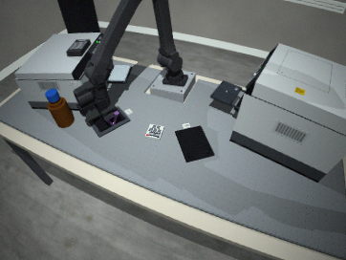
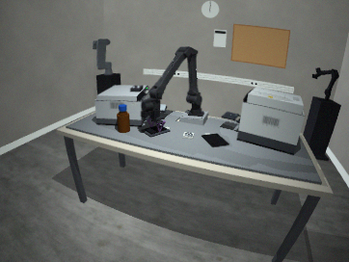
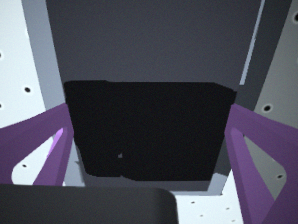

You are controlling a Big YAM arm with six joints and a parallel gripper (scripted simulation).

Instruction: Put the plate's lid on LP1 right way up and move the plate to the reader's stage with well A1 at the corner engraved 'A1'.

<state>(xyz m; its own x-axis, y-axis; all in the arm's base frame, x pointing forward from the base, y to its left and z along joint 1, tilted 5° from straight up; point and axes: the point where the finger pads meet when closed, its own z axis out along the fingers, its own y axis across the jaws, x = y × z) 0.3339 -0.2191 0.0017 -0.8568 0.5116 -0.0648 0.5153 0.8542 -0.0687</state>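
Now: the lidded plate right at my hand. Round my hand: label 90 mm behind, 60 mm to the left, 20 mm below; then LP1 pad 20 mm below; then brown capped bottle 210 mm to the right, 90 mm above, 60 mm ahead.
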